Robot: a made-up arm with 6 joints.
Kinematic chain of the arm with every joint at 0, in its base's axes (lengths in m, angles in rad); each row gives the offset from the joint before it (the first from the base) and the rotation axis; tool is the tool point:
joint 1: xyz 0 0 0.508 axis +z
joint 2: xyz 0.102 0 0 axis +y
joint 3: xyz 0 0 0.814 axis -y
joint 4: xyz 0 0 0.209 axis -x
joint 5: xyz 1.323 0 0 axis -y
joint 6: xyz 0.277 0 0 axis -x
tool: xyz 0 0 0
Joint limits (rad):
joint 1: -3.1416..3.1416
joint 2: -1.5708..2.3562
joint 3: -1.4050..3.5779
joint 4: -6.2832..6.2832
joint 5: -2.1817..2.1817
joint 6: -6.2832..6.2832
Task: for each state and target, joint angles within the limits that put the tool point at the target. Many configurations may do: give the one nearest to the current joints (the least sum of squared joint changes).
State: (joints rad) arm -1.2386 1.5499 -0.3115 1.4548 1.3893 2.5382
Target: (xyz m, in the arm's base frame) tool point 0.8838 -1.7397 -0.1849
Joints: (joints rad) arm -1.2321 1.2346 0.3075 1.3212 1.2602 2.5382
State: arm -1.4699 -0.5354 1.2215 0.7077 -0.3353 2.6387
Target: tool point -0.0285 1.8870 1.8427
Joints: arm -1.5948 -0.9629 1.5181 0.7070 -0.4220 2.6387
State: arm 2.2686 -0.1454 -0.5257 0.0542 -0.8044 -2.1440
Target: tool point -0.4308 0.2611 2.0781
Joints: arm 2.5669 -0.9187 -0.1194 -0.0712 -0.8659 -2.1440
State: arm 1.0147 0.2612 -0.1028 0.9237 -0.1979 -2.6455
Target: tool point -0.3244 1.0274 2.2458
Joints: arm 1.8780 -0.3830 0.1427 0.9230 -0.0065 -2.6455
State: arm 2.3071 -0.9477 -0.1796 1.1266 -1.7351 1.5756
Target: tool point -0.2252 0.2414 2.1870
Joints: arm 2.9216 -0.7918 0.1803 0.7395 -1.5201 1.5756
